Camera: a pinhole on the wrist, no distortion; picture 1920 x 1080 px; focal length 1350.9 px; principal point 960.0 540.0 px. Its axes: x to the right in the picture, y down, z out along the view. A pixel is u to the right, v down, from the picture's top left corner.
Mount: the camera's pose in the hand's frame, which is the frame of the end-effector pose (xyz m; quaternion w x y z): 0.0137 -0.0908 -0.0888 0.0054 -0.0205 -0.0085 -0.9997
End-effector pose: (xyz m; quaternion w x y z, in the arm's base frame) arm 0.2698 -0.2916 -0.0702 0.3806 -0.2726 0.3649 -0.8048
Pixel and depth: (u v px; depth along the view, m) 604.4 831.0 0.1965
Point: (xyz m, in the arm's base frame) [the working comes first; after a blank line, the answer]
In the camera's frame: -0.0517 0.0423 0.1965

0.2509 -0.3345 0.1065
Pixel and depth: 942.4 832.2 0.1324
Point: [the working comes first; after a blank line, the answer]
In the camera's frame: -0.0017 0.0286 0.1324

0.2409 -0.2734 0.0520
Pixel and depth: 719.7 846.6 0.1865
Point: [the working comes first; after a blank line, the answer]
In the camera's frame: -0.0332 0.0423 0.1865

0.2547 -0.3155 0.0983
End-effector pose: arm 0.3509 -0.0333 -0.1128 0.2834 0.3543 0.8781 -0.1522
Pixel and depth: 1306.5 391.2 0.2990
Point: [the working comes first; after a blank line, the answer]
In the camera's frame: 0.0767 -0.0329 0.2990

0.4259 -0.1977 -0.2469
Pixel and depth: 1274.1 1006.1 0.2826
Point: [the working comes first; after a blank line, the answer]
In the camera's frame: 0.0657 0.0975 0.2826

0.3207 -0.2763 -0.2337
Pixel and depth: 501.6 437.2 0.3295
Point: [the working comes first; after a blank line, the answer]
In the camera's frame: -0.1118 -0.0251 0.3295

0.3194 -0.1106 -0.3795
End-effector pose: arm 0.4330 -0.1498 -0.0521 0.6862 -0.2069 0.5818 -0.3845
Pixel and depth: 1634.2 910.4 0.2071
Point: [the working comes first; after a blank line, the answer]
In the camera's frame: 0.1034 0.0568 0.2071

0.5072 -0.1979 0.1347
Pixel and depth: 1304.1 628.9 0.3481
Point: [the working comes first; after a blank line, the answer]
In the camera's frame: 0.0887 0.0229 0.3481

0.6520 -0.2136 0.1284
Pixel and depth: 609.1 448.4 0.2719
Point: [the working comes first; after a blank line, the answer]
In the camera's frame: -0.0706 -0.0184 0.2719

0.5884 -0.2937 -0.0213
